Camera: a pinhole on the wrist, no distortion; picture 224 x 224 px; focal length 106.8 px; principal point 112.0 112.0 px. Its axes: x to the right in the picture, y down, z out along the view. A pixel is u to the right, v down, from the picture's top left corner.
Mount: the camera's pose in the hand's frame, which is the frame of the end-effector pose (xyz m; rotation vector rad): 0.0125 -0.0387 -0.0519 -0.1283 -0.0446 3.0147
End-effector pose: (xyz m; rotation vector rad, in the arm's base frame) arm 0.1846 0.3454 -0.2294 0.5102 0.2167 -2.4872
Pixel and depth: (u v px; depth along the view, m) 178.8 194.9 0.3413
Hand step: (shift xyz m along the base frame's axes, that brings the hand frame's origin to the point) -0.0474 0.2961 0.3553
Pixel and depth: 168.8 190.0 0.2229
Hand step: -0.0493 0.1889 0.2071
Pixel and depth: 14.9 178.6 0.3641
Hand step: -0.4955 0.0246 0.2006
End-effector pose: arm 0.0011 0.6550 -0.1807 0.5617 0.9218 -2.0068
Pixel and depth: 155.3 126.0 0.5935
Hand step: 0.0476 -0.2179 0.5559
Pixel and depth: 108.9 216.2 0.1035
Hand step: -0.1174 0.0197 0.0908
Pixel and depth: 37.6 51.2 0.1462
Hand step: -0.0432 -0.1478 -0.0186
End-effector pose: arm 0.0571 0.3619 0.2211 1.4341 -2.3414 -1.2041
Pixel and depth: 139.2 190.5 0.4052
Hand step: 0.1487 0.2397 -0.4083
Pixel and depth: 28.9 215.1 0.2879
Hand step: 0.0255 -0.0830 -0.4523
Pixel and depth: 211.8 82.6 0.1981
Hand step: 0.0085 0.2258 -0.0160
